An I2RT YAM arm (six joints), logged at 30 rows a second.
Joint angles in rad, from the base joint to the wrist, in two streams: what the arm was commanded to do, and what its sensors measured. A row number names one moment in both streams.
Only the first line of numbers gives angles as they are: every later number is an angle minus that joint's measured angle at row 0.
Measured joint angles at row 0:
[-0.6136, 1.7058, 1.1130, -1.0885, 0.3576, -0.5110]
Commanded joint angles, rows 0 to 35:
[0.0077, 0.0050, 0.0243, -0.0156, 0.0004, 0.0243]
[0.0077, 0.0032, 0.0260, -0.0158, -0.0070, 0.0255]
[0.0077, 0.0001, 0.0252, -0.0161, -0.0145, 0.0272]
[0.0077, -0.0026, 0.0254, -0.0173, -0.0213, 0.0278]
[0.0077, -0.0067, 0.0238, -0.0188, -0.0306, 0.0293]
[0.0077, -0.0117, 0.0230, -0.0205, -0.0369, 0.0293]
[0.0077, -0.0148, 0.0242, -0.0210, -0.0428, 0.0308]
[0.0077, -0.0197, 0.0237, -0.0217, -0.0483, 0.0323]
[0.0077, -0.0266, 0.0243, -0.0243, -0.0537, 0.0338]
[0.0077, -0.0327, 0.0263, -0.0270, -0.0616, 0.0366]
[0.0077, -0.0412, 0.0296, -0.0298, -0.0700, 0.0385]
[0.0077, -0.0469, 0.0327, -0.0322, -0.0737, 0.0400]
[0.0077, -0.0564, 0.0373, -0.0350, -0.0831, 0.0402]
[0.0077, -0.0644, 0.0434, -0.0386, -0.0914, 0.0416]
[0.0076, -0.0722, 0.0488, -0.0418, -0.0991, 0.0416]
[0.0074, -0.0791, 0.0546, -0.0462, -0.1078, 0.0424]
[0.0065, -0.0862, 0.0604, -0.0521, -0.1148, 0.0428]
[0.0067, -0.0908, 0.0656, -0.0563, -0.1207, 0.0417]
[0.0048, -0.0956, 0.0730, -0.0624, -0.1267, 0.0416]
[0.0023, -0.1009, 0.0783, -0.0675, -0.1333, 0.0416]
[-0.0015, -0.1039, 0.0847, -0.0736, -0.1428, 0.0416]
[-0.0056, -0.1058, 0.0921, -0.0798, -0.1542, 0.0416]
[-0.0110, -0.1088, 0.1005, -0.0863, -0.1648, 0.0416]
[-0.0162, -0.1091, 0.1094, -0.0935, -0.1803, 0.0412]
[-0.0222, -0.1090, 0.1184, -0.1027, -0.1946, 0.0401]
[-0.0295, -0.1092, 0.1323, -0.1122, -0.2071, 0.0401]
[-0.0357, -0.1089, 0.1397, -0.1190, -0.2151, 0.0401]
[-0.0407, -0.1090, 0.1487, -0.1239, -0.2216, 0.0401]
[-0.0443, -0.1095, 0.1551, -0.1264, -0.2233, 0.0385]
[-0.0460, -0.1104, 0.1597, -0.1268, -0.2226, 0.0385]
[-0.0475, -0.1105, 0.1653, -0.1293, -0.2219, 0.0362]
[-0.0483, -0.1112, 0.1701, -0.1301, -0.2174, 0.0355]
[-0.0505, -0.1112, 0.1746, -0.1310, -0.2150, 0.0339]
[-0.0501, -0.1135, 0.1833, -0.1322, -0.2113, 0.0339]
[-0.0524, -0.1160, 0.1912, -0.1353, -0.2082, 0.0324]
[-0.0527, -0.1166, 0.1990, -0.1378, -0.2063, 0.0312]
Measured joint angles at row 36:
[-0.0492, -0.0779, 0.1079, -0.1160, -0.1995, 0.0248]
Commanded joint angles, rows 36 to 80:
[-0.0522, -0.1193, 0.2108, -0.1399, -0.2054, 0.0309]
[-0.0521, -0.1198, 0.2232, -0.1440, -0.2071, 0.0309]
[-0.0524, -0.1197, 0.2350, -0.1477, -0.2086, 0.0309]
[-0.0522, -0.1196, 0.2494, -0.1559, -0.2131, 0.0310]
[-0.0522, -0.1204, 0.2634, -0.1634, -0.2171, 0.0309]
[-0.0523, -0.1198, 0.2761, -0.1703, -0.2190, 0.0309]
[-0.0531, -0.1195, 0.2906, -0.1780, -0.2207, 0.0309]
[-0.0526, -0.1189, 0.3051, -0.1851, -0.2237, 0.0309]
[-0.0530, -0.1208, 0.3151, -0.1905, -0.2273, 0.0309]
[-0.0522, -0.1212, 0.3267, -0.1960, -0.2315, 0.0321]
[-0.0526, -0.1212, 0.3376, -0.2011, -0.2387, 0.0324]
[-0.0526, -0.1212, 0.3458, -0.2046, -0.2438, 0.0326]
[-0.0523, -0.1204, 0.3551, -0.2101, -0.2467, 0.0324]
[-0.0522, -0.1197, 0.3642, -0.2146, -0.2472, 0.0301]
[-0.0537, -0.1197, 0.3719, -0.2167, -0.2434, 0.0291]
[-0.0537, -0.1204, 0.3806, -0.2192, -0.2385, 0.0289]
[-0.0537, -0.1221, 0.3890, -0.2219, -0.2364, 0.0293]
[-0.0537, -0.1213, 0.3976, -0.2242, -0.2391, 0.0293]
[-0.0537, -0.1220, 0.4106, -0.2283, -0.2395, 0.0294]
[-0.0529, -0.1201, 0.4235, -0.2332, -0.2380, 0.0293]
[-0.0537, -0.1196, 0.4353, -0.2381, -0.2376, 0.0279]
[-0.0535, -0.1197, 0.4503, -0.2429, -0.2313, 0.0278]
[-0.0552, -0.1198, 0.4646, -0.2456, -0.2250, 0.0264]
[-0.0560, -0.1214, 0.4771, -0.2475, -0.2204, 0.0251]
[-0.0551, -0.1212, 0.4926, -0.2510, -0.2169, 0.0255]
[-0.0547, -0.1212, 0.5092, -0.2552, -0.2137, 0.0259]
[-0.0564, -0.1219, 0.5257, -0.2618, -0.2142, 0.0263]
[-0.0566, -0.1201, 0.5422, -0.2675, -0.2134, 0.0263]
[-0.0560, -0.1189, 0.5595, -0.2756, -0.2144, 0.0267]
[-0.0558, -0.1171, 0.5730, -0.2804, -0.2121, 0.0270]
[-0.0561, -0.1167, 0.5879, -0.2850, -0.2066, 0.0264]
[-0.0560, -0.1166, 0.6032, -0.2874, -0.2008, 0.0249]
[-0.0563, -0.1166, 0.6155, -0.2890, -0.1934, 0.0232]
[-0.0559, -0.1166, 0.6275, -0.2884, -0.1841, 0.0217]
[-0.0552, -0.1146, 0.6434, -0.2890, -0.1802, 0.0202]
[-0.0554, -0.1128, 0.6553, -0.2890, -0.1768, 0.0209]
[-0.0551, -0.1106, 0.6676, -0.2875, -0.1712, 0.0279]
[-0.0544, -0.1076, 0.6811, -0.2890, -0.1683, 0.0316]
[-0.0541, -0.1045, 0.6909, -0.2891, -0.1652, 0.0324]
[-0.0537, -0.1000, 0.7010, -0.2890, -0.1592, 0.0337]
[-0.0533, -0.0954, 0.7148, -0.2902, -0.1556, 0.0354]
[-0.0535, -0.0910, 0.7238, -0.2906, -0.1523, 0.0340]
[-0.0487, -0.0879, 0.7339, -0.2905, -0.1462, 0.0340]
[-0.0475, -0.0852, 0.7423, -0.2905, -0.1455, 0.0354]
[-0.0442, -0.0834, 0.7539, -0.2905, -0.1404, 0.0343]
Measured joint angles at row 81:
[-0.0496, -0.0809, 0.6374, -0.2900, -0.1709, 0.0244]
